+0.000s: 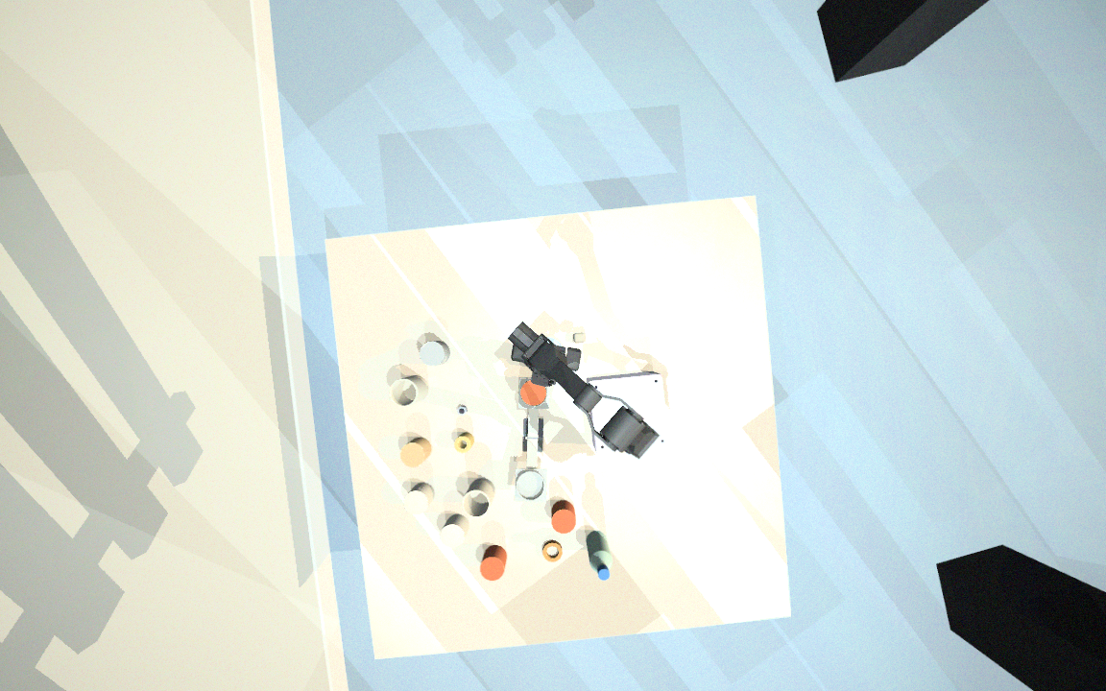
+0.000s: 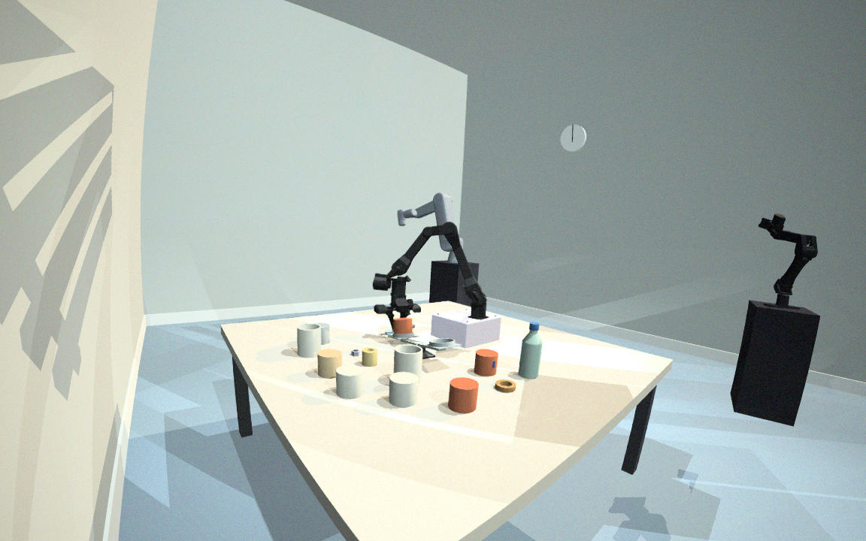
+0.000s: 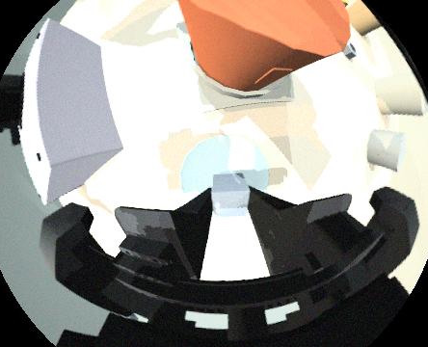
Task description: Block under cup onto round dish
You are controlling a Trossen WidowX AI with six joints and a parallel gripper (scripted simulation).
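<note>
Now: gripper tip right at the pale grey-blue block. The rest, counted from my gripper tip: bottle 59 cm to the left, 9 cm above; round white dish 2 cm below; orange ring 14 cm ahead, 59 cm to the left, 1 cm below.
</note>
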